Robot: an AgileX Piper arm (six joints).
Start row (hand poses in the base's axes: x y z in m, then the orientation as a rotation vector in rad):
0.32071 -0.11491 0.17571 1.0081 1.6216 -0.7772
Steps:
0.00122 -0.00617 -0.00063 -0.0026 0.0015 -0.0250
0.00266 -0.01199 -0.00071 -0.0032 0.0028 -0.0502
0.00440 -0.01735 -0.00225 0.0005 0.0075 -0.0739
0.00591 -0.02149 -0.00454 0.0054 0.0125 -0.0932
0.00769 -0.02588 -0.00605 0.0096 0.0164 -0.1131
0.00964 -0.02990 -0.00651 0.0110 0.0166 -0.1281
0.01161 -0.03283 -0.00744 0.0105 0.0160 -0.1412
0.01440 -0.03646 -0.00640 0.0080 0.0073 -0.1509
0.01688 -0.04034 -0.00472 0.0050 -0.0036 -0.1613
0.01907 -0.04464 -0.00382 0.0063 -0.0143 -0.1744
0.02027 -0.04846 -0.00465 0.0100 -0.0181 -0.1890
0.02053 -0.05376 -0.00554 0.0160 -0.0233 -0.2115
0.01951 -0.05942 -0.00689 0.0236 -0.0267 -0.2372
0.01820 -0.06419 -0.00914 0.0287 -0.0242 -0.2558
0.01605 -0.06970 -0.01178 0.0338 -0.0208 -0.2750
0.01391 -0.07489 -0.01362 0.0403 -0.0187 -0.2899
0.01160 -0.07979 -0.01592 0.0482 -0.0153 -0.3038
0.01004 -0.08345 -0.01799 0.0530 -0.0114 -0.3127
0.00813 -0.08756 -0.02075 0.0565 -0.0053 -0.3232
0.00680 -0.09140 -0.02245 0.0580 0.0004 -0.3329
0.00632 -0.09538 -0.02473 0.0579 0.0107 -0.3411
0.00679 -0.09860 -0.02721 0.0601 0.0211 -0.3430
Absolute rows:
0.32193 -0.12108 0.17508 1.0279 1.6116 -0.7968
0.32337 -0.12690 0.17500 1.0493 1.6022 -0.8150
0.32511 -0.13226 0.17346 1.0716 1.5984 -0.8311
0.32662 -0.13640 0.17117 1.0909 1.5972 -0.8435
0.32840 -0.14079 0.16966 1.1105 1.5942 -0.8561
0.33035 -0.14481 0.16920 1.1246 1.5886 -0.8652
0.33232 -0.14774 0.16827 1.1358 1.5821 -0.8740
0.33511 -0.15137 0.16931 1.1444 1.5690 -0.8767
0.33759 -0.15525 0.17099 1.1537 1.5534 -0.8789
0.33978 -0.15955 0.17189 1.1684 1.5390 -0.8797
0.34098 -0.16337 0.17106 1.1846 1.5310 -0.8841
0.34124 -0.16867 0.17017 1.2095 1.5193 -0.8911
0.34022 -0.17433 0.16882 1.2380 1.5082 -0.9001
0.33891 -0.17910 0.16657 1.2573 1.5040 -0.9101
0.33676 -0.18461 0.16393 1.2769 1.5002 -0.9211
0.33462 -0.18980 0.16209 1.2941 1.4981 -0.9273
0.33231 -0.19470 0.15979 1.3113 1.4981 -0.9327
0.33075 -0.19836 0.15772 1.3217 1.4995 -0.9374
0.32884 -0.20247 0.15496 1.3322 1.5013 -0.9457
0.32751 -0.20631 0.15326 1.3406 1.5020 -0.9546
0.32703 -0.21029 0.15098 1.3455 1.5066 -0.9669
0.32750 -0.21351 0.14850 1.3467 1.5157 -0.9734

